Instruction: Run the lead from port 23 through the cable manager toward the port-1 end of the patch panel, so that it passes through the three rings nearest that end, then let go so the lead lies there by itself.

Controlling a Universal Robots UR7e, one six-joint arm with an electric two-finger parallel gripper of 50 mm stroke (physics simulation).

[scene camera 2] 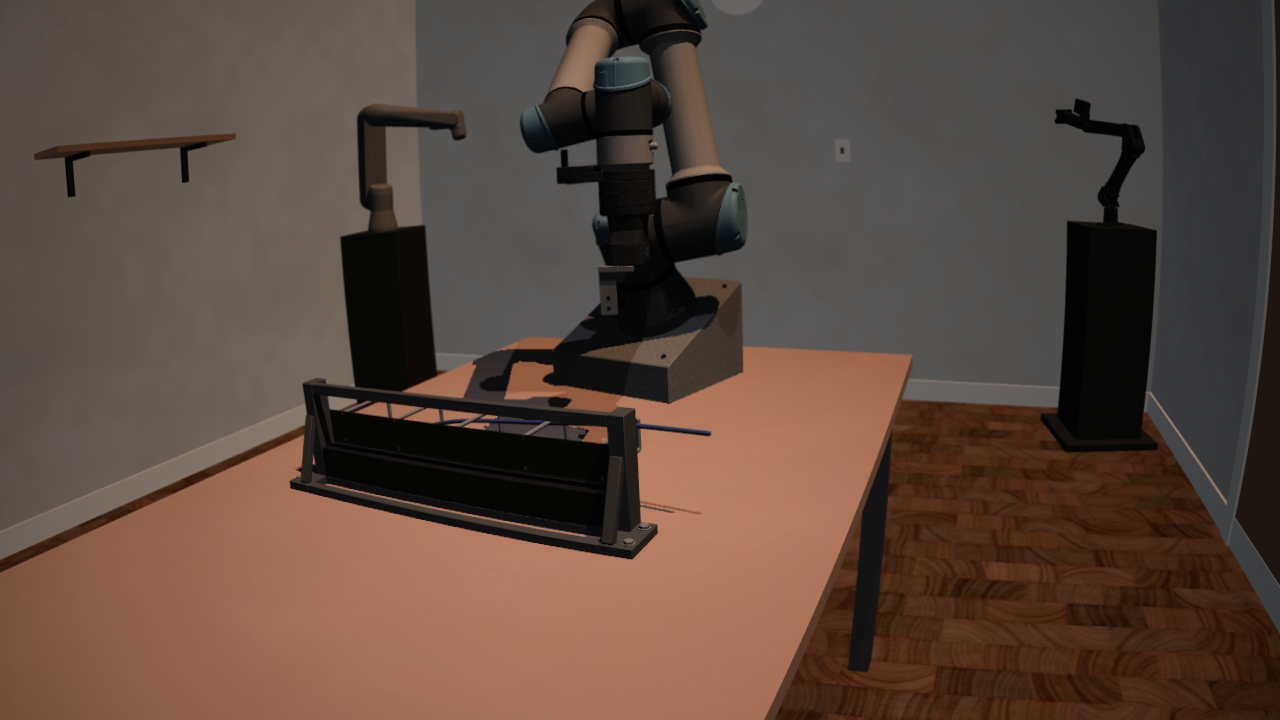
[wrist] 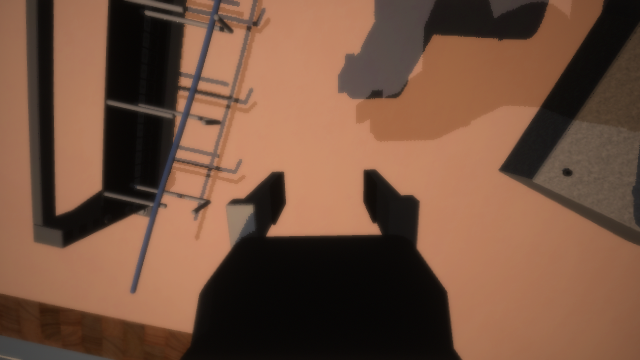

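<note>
The blue lead [scene camera 2: 675, 430] [wrist: 187, 110] runs at a slant along the cable manager, and its free end sticks out past the last ring. In the wrist view it crosses the lower bars of three rings [wrist: 155, 110]; whether each ring encloses it is hard to tell. The black patch panel [scene camera 2: 465, 443] [wrist: 117, 75] stands in its frame beside the rings. Port numbers cannot be read, and port 23 is not discernible. My gripper [scene camera 2: 615, 300] [wrist: 324, 187] is open and empty, high above the table, apart from the lead and on the robot-base side of the rings.
The robot's wedge-shaped base [scene camera 2: 617, 362] [wrist: 585, 165] stands behind the panel. The panel's end post [scene camera 2: 623, 474] rises near the lead's free end. The table [scene camera 2: 447, 617] [wrist: 310, 125] has its side edge beyond that end. Arm shadows fall between the rings and base.
</note>
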